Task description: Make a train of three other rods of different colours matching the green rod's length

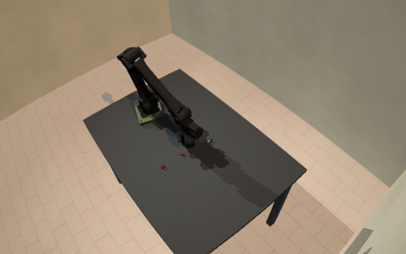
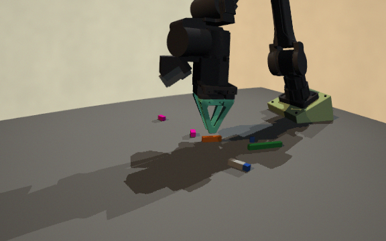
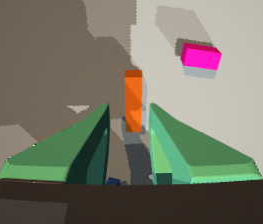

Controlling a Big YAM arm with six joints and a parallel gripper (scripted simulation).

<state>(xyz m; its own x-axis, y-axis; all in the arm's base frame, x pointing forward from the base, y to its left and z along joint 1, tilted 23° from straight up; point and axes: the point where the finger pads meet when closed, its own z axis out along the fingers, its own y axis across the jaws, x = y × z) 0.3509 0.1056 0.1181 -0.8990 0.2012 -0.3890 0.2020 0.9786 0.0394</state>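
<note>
The orange rod lies 3 cm below my hand. Round my hand: grey rod: 12 cm to the left, 3 cm below, 1 cm ahead; magenta rod: 5 cm to the right, 3 cm below, 2 cm ahead; green rod: 9 cm behind, 7 cm to the left, 3 cm below.
</note>
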